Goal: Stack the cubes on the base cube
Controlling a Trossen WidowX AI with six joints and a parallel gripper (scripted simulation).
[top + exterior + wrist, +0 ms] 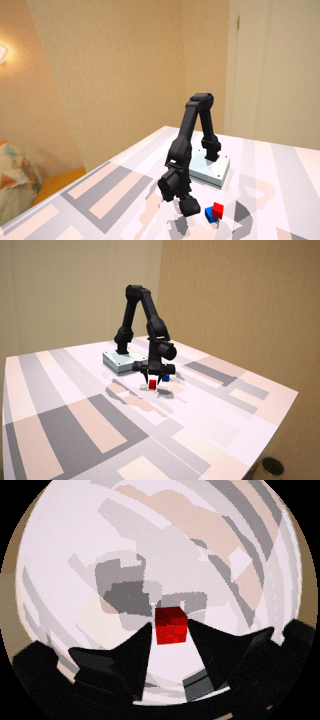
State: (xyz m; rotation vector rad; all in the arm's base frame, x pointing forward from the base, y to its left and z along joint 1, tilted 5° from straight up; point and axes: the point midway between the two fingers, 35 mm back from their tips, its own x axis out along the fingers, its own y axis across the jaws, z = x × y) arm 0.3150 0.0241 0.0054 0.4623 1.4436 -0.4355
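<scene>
The red cube lies 12 cm to the left of my gripper tip, 4 cm behind it and 3 cm above it. Round my gripper tip: blue cube (10 cm to the left, 4 cm behind).
</scene>
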